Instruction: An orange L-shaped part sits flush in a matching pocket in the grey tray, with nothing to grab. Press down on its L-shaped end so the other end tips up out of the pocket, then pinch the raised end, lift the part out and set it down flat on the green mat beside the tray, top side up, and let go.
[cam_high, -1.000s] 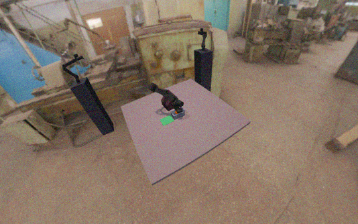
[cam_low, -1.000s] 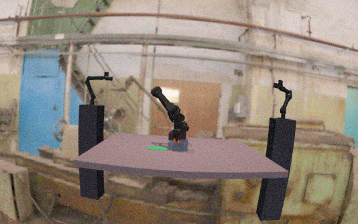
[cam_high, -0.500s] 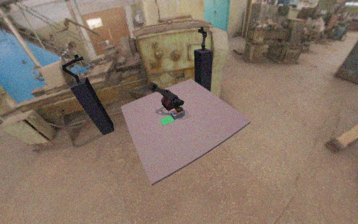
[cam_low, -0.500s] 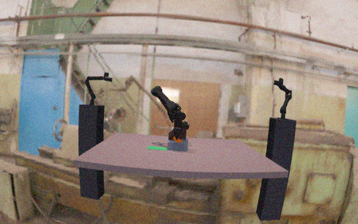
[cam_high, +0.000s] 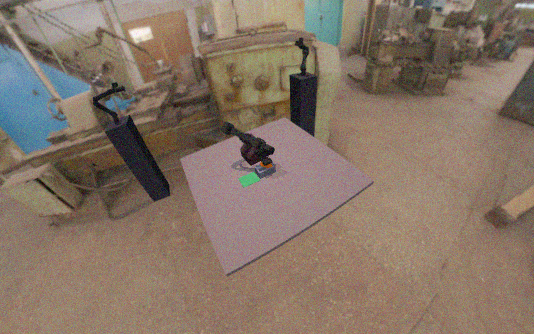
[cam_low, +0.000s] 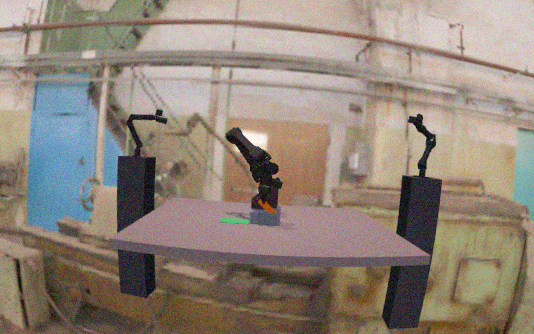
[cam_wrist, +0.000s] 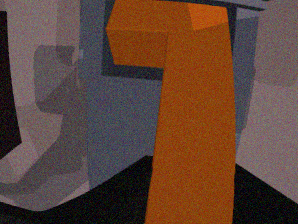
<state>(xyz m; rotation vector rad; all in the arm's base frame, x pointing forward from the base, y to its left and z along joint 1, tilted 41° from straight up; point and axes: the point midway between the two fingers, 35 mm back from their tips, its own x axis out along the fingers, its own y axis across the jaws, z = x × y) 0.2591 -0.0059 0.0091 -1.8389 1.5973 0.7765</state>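
Now: gripper tip 14 cm to the left of the green mat, 12 cm above it and 1 cm past it. The rest, counted from my gripper tip: orange L-shaped part 3 cm to the left, 3 cm below, 2 cm behind.
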